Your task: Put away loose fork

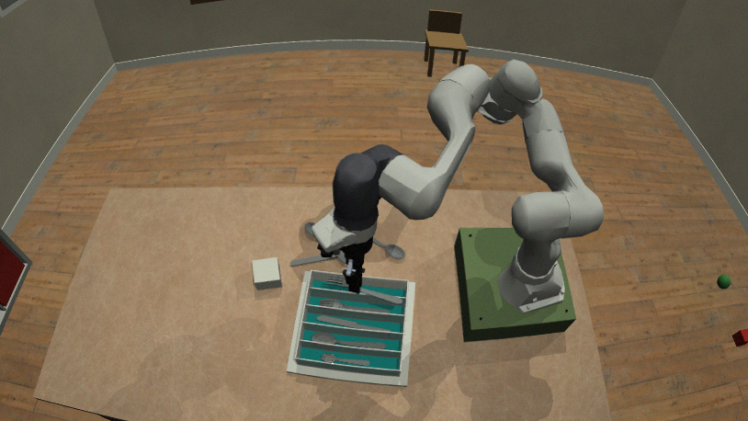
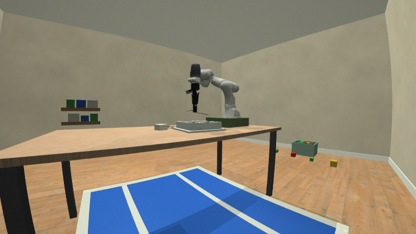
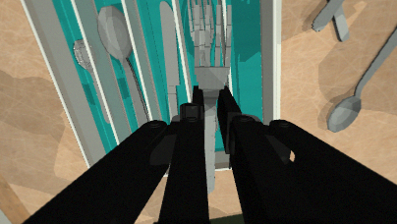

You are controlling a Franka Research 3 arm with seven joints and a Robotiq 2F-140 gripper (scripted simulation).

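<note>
The knife lies 16 cm below my hand, 6 cm to the left of it and 2 cm behind it. From my hand the other things lie so: small white box (27 cm ahead, 16 cm below, 11 cm to the right).
</note>
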